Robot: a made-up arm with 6 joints.
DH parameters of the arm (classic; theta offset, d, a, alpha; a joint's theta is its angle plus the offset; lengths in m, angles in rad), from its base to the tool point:
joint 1: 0 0.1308 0 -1.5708
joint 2: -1.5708 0 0.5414 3.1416
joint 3: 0 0 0 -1.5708
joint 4: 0 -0.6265 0 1.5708
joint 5: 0 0.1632 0 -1.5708
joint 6: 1.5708 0 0 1.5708
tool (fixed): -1.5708 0 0 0
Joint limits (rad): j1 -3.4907..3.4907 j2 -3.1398..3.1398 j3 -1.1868..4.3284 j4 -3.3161..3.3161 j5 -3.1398..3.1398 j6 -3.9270..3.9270
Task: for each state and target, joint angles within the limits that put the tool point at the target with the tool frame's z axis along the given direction. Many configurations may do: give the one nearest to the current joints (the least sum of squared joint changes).
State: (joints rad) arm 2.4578 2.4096 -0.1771 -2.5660 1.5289 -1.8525
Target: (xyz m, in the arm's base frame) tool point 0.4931 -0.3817 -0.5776 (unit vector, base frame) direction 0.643 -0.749 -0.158
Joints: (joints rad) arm 2.7184 3.1379 0.3816 -2.6719 1.5476 -2.6643
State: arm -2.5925 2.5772 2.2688 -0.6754 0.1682 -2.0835
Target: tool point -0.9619 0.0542 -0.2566 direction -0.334 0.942 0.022
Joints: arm -3.0354 2.4999 2.4962 0.3024 0.7147 -1.9331
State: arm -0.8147 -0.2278 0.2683 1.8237 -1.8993 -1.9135
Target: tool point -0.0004 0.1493 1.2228 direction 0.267 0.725 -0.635
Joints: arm -0.9930 -0.5301 0.5852 2.0916 -2.1172 -2.7021
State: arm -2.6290 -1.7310 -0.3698 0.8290 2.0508 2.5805
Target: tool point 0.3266 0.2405 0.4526 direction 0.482 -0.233 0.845
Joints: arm -2.8849 -2.1671 -0.8127 0.4096 2.3076 3.0531
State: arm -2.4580 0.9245 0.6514 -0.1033 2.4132 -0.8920
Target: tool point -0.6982 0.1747 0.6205 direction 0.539 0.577 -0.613
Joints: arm -3.1629 0.1410 0.1199 -0.2041 2.3346 -0.7794
